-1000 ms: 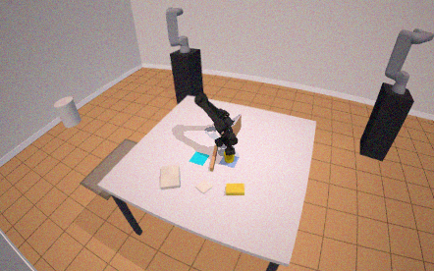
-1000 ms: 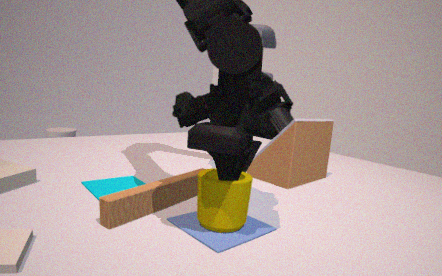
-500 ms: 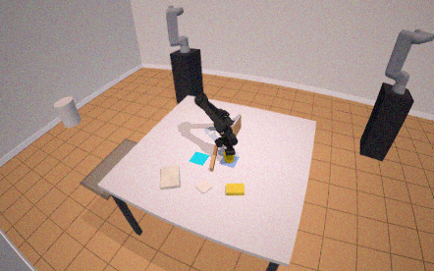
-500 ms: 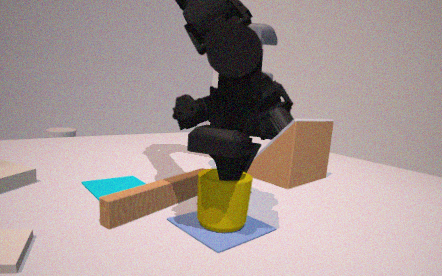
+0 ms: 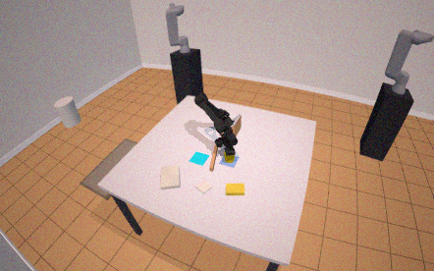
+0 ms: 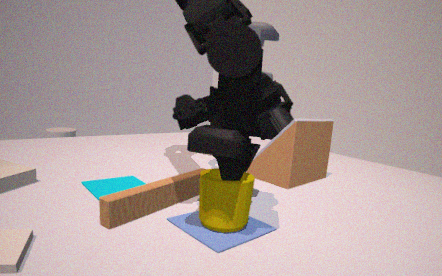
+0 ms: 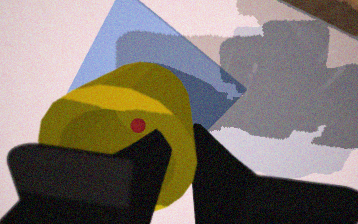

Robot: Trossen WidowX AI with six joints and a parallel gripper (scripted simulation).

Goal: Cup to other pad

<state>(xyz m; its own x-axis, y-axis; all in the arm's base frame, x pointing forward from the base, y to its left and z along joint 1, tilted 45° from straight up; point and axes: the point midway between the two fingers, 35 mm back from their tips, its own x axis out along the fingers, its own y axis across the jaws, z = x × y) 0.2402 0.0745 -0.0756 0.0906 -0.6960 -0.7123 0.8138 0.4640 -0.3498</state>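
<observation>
Now: the cyan pad 100 mm ahead of my gripper tip, 180 mm to the right of it and 50 mm below it. From my gripper tip the other things lie so: yellow cup 20 mm ahead, 20 mm to the left; then yellow block 240 mm ahead, 170 mm to the left, 20 mm below; then wooden bar 60 mm ahead, 80 mm to the right, 30 mm below.
</observation>
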